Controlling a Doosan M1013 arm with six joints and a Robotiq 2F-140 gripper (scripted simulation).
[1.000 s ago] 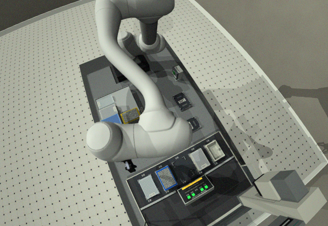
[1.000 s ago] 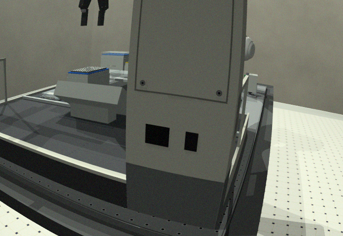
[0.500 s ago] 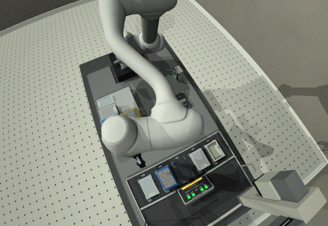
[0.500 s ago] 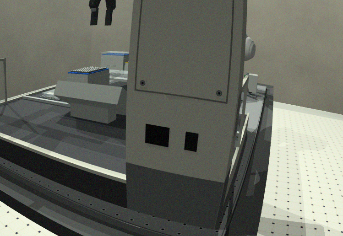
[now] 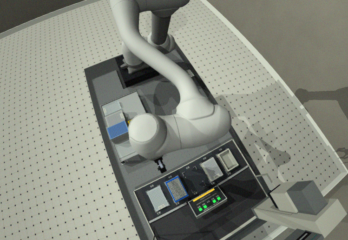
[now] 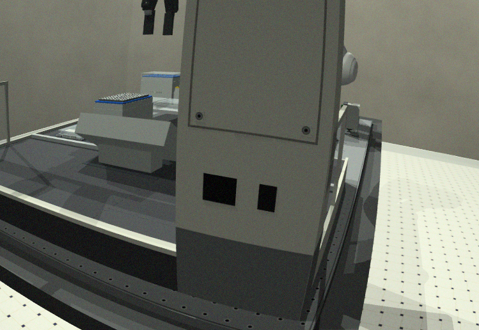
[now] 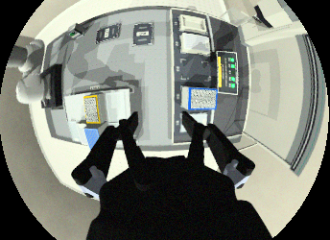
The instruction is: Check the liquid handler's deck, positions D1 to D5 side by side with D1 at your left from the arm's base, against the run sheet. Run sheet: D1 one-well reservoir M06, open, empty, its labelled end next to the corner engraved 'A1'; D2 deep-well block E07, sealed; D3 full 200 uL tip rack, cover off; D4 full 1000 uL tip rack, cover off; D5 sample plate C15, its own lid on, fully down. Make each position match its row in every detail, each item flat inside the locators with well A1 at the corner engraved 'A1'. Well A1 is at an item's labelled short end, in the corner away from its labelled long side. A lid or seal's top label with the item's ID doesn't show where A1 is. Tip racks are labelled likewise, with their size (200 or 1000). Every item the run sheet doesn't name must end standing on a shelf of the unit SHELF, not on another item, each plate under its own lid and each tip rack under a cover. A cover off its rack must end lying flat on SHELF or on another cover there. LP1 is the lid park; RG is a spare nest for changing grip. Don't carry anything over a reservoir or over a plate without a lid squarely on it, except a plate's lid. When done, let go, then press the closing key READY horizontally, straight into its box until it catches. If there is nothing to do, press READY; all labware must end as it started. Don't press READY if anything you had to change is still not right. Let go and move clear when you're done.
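My hand is 30 cm past the yellow-rimmed tip rack and 21 cm above it. Round my hand: flat lid 17 cm ahead, 11 cm to the right, 25 cm below; white well plate 17 cm ahead, 11 cm to the right, 26 cm below; blue-rimmed tip rack 18 cm ahead, 2 cm to the left, 20 cm below.
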